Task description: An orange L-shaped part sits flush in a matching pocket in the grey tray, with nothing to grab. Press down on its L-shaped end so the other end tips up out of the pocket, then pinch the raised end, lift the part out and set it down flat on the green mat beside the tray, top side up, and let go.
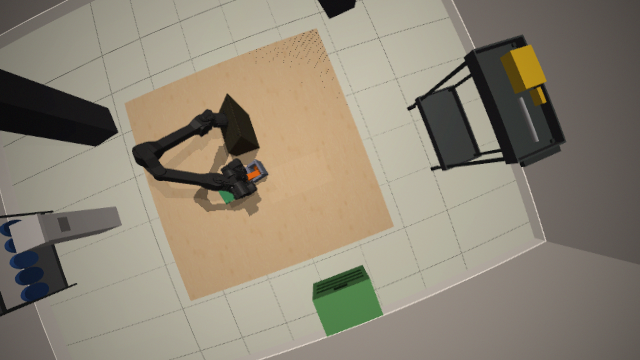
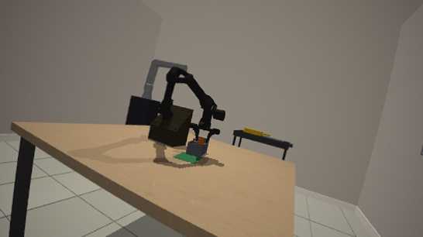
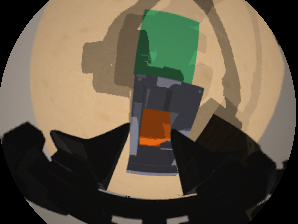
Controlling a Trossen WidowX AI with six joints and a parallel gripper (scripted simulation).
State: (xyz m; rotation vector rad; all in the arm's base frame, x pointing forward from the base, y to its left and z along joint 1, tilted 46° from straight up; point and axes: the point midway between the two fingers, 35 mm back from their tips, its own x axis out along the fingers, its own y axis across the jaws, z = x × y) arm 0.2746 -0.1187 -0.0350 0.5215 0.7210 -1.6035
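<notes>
Now: the green mat 15 cm to the right of my gripper tip, 8 cm below it and 1 cm behind it. From my gripper tip the other things lie so: orange L-shaped part (3 cm to the left, 3 cm below, 2 cm behind).
</notes>
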